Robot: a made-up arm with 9 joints. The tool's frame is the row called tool. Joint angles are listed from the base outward.
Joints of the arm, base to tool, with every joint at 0 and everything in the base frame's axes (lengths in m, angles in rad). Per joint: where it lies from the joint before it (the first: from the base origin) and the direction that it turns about. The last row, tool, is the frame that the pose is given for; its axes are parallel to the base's.
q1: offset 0 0 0.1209 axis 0 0 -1
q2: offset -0.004 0.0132 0.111 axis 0 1 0
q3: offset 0.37 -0.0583 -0.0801 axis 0 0 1
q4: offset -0.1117 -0.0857 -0.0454 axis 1 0 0
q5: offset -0.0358 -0.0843 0.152 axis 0 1 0
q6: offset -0.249 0.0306 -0.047 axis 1 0 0
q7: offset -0.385 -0.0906 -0.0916 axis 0 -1 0
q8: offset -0.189 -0.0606 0.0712 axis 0 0 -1
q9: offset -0.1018 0.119 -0.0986 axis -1 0 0
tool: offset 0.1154 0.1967 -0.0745
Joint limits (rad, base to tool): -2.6..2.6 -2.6..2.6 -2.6..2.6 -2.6..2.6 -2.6..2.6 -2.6..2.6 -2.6..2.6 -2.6..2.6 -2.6..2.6
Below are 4 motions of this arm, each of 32 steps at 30 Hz.
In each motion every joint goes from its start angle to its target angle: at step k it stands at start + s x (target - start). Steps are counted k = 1, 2, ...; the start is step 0. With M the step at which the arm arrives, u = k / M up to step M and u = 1 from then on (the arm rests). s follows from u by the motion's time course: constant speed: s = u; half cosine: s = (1 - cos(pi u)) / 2; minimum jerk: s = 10 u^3 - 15 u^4 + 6 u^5.
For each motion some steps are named. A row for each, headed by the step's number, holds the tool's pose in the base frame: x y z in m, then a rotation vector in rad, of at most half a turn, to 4 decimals.
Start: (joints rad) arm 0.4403 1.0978 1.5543 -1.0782 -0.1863 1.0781 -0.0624 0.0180 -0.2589
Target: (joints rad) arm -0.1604 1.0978 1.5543 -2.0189 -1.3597 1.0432 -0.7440 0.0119 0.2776
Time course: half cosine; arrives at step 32
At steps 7, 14, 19, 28, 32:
7: -0.4045 -0.8918 -0.2890 1.1044 0.6083 1.2850
14: -0.1021 -0.8731 -0.5680 0.6850 0.3180 1.8338
19: 0.2285 -0.7368 -0.7126 0.3060 -0.0308 2.2446
28: 0.6076 -0.3694 -0.7257 -0.1917 -0.6652 2.6580
32: 0.6399 -0.3138 -0.7137 -0.2494 -0.7568 2.6943

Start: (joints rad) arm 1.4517 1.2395 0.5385 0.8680 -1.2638 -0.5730 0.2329 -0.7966 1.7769
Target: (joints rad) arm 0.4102 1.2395 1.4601 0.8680 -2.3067 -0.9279 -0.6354 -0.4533 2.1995
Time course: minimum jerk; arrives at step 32
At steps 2, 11, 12, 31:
2: -0.0431 0.7242 -0.1809 -1.3383 0.9940 -0.8803
11: -0.1668 0.6881 -0.2490 -1.3391 0.9286 -0.7187
12: -0.1885 0.6772 -0.2609 -1.3358 0.9179 -0.6801
31: -0.3396 0.5328 -0.2535 -1.1963 0.8946 0.0921

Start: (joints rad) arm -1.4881 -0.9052 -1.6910 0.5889 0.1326 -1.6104 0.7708 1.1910 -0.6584
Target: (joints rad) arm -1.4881 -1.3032 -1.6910 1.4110 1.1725 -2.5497 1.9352 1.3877 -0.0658
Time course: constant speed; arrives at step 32
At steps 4, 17, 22, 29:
4: -0.6863 0.0700 0.4083 0.9988 -1.0265 -0.7829
17: -0.6217 -0.1259 0.2295 1.5735 -1.2417 -0.4556
22: -0.5772 -0.1507 0.1299 1.8214 -1.3818 -0.3245
29: -0.5020 -0.1302 -0.0136 2.1572 -1.6370 -0.1215

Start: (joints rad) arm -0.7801 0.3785 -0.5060 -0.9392 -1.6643 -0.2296 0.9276 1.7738 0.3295
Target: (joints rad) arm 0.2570 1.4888 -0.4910 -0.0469 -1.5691 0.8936 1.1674 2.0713 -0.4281
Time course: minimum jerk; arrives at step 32
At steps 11, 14, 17, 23, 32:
11: 0.2804 -0.4194 0.0239 1.1751 -0.9802 -0.2022
14: 0.1377 -0.4998 -0.0384 1.2759 -0.8363 -0.5241
17: -0.0609 -0.5410 -0.0956 1.4126 -0.7625 -0.9320
23: -0.4535 -0.4284 -0.1530 1.6513 -0.8832 -1.7175
32: -0.6131 -0.2821 -0.1533 1.7299 -1.0635 -2.0883

